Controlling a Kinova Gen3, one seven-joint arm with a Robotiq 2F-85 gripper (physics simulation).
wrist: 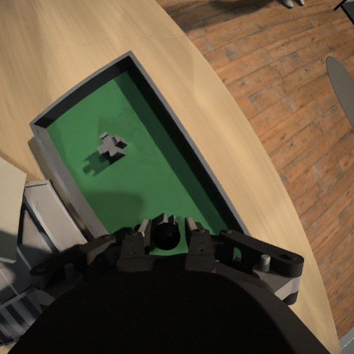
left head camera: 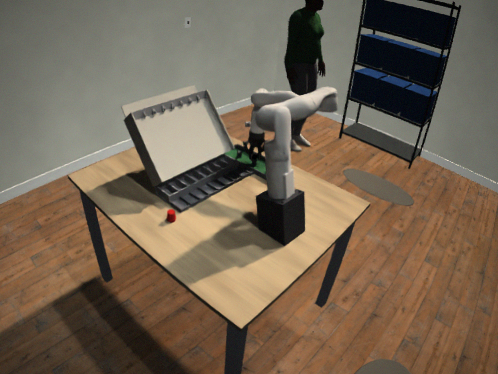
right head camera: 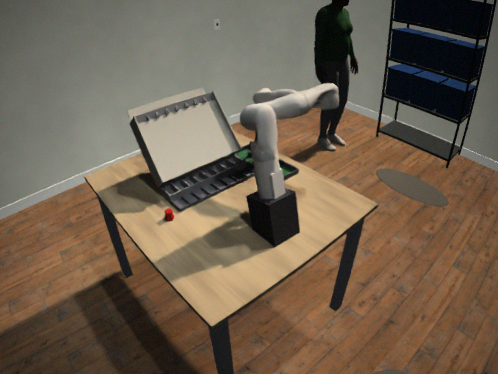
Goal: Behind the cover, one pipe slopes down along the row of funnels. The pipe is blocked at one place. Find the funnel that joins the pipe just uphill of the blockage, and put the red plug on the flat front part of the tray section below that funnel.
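Where they show: gripper, fingertip midpoint: (left head camera: 254, 159); arm's base, link origin: (left head camera: 280, 193) (right head camera: 270, 193).
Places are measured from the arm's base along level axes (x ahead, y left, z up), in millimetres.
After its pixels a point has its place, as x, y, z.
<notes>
The red plug (left head camera: 171, 216) @[323, 250, -128] (right head camera: 169, 215) @[321, 247, -129] stands on the table, in front of the sectioned tray's left end. The pale cover (left head camera: 180, 135) @[542, -30, 49] (right head camera: 187, 137) @[536, -42, 44] hides the pipe and the blockage. A row of small funnels (left head camera: 172, 105) @[623, -59, 166] (right head camera: 175, 110) @[626, -52, 155] runs along its top. The dark sectioned tray (left head camera: 182, 208) @[337, 173, -139] (right head camera: 180, 206) @[359, 163, -149] lies below. My gripper (left head camera: 256, 150) @[339, -347, -128] (wrist: 168, 227) is partly open, low over the green-floored tray (wrist: 160, 175). A black-knobbed piece (wrist: 166, 236) is between its fingers, with a narrow gap visible on each side. In the right head view the arm hides the gripper.
A grey cross-shaped piece (wrist: 111, 146) stands in the green-floored tray, whose raised dark walls surround it. The arm's black base (left head camera: 281, 217) @[-56, 75, -39] (right head camera: 274, 220) @[-71, 62, -50] stands on the table, right of the plug. A person (left head camera: 304, 45) (right head camera: 334, 42) stands behind the table, near a shelf rack with blue bins.
</notes>
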